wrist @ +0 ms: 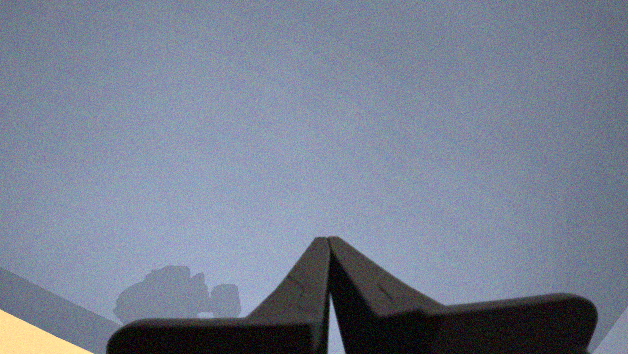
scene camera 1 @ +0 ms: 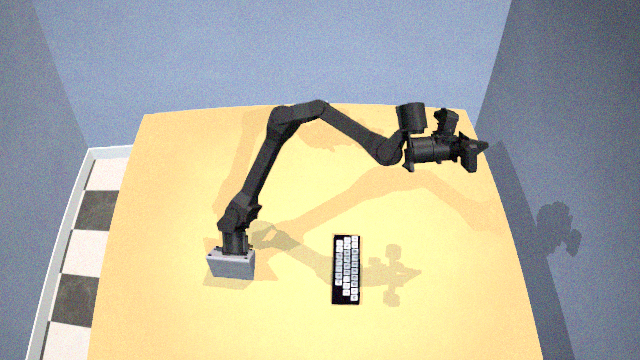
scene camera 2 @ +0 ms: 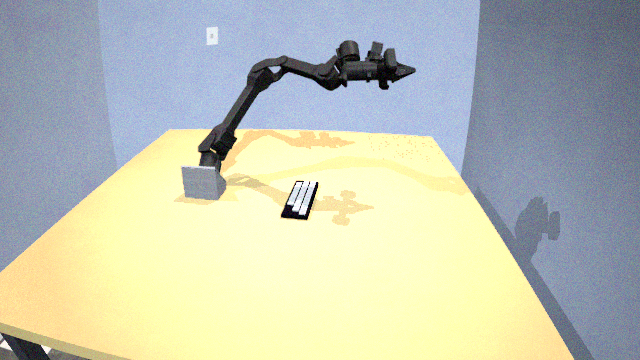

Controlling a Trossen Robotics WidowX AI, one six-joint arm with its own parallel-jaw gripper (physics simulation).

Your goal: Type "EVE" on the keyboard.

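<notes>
A small black keyboard with rows of white keys lies flat on the table, to the right of the arm's base. The letters on its keys are too small to read. My gripper is shut, its fingertips touching, with nothing between them. It is raised high above the table, well beyond the keyboard towards the right side, and points level towards the right wall. The keyboard does not show in the wrist view.
The yellow table carries the arm's grey base at the left. Blue walls stand behind the table and on its right. Arm shadows fall across the table and keyboard. A checkered floor shows left of the table.
</notes>
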